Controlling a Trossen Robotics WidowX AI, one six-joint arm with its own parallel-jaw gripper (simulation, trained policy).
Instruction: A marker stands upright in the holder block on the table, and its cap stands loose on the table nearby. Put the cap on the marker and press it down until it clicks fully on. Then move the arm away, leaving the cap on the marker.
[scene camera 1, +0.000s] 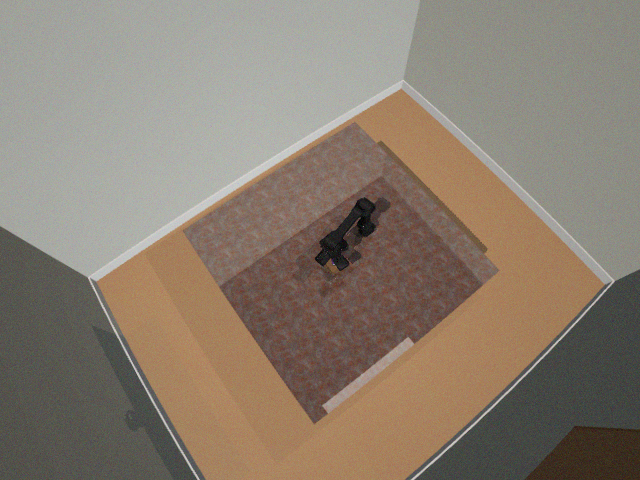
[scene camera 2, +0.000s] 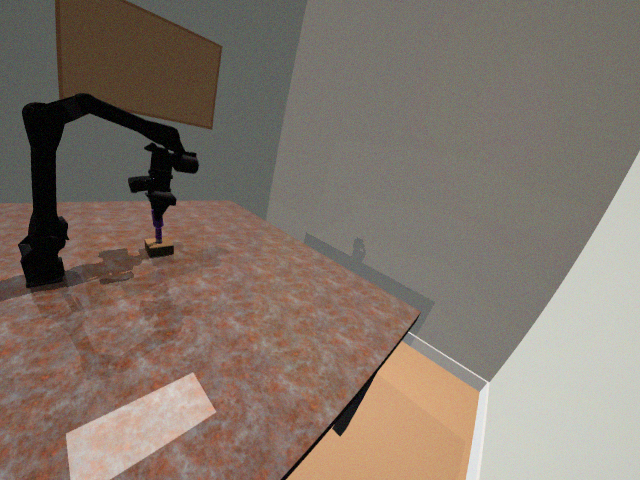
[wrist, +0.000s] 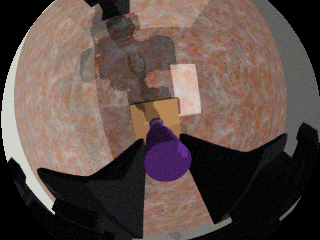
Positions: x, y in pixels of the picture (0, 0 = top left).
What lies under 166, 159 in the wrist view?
A purple cap.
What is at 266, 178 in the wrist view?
The gripper.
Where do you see the gripper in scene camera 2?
At 155, 219
